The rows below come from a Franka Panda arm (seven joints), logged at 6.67 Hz.
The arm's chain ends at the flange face. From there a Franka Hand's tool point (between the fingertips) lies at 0.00 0.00 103.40 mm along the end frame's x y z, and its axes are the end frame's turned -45 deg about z.
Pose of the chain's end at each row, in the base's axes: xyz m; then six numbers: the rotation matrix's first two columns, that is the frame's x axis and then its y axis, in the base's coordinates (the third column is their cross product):
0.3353, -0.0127, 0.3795, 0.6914, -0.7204, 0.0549, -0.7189, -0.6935, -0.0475
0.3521, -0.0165, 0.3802, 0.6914, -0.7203, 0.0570, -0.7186, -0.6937, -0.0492
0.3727, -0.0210, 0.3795, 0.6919, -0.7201, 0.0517, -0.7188, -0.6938, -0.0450
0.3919, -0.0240, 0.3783, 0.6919, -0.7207, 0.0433, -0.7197, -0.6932, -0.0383
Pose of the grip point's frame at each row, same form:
0.3428, -0.0134, 0.2764, 0.9972, -0.0190, 0.0724, -0.0194, -0.9998, 0.0052
0.3599, -0.0172, 0.2771, 0.9970, -0.0188, 0.0751, -0.0192, -0.9998, 0.0055
0.3798, -0.0216, 0.2763, 0.9975, -0.0186, 0.0684, -0.0190, -0.9998, 0.0047
0.3979, -0.0245, 0.2751, 0.9982, -0.0194, 0.0577, -0.0197, -0.9998, 0.0035

